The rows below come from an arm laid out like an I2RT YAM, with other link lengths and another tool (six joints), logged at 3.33 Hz.
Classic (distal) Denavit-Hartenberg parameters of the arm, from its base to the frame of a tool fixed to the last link. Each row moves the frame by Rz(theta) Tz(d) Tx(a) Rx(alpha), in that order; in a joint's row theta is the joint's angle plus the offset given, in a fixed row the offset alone. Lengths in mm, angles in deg.
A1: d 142.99; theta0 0; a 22.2; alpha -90
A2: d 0; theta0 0; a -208.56; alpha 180
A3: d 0; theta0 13.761; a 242.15; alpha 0
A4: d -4.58; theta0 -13.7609; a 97.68; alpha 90
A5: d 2.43; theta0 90; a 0; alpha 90
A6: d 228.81; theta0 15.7; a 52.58; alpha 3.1
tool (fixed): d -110.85; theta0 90; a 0; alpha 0
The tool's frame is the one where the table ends.
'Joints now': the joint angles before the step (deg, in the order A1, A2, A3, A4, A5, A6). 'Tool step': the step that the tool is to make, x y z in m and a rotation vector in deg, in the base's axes. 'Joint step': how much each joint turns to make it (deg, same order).
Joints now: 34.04, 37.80, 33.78, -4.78, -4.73, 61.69
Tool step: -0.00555, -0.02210, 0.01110, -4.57, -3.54, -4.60
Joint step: 0.18, -5.40, 0.85, -6.05, 5.60, -4.98
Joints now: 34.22, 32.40, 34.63, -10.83, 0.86, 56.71
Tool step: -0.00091, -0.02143, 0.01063, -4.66, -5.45, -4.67
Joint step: -0.11, -4.82, -0.86, -1.67, 5.42, -6.28
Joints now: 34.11, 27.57, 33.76, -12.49, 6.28, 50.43
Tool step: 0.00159, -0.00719, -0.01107, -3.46, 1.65, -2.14
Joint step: -0.22, 0.99, 0.00, -2.10, 2.17, -1.68
